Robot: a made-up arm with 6 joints. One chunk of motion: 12 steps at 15 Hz.
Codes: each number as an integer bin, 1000 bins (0 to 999) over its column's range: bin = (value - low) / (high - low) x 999, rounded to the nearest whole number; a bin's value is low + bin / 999 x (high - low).
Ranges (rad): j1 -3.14..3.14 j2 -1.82..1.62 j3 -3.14..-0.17 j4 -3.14..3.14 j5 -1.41..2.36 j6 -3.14..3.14
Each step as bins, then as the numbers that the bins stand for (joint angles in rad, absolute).
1 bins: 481 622 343 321 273 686
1 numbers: -0.1163 0.3218 -2.1203 -1.1221 -0.3798 1.1724
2 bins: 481 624 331 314 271 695
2 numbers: -0.1163 0.3287 -2.1559 -1.1661 -0.3873 1.2290
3 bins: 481 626 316 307 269 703
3 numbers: -0.1163 0.3356 -2.2005 -1.2101 -0.3949 1.2793
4 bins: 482 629 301 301 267 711
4 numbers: -0.1100 0.3459 -2.2451 -1.2478 -0.4024 1.3295
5 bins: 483 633 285 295 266 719
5 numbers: -0.1037 0.3597 -2.2927 -1.2855 -0.4062 1.3798
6 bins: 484 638 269 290 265 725
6 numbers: -0.0974 0.3769 -2.3403 -1.3170 -0.4099 1.4176
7 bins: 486 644 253 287 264 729
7 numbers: -0.0849 0.3976 -2.3878 -1.3358 -0.4137 1.4427
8 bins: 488 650 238 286 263 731
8 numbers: -0.0723 0.4182 -2.4324 -1.3421 -0.4175 1.4553
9 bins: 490 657 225 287 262 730
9 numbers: -0.0597 0.4423 -2.4711 -1.3358 -0.4213 1.4490
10 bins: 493 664 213 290 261 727
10 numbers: -0.0409 0.4664 -2.5068 -1.3170 -0.4250 1.4301
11 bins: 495 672 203 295 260 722
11 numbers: -0.0283 0.4940 -2.5365 -1.2855 -0.4288 1.3987
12 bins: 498 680 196 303 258 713
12 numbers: -0.0094 0.5215 -2.5573 -1.2353 -0.4364 1.3421
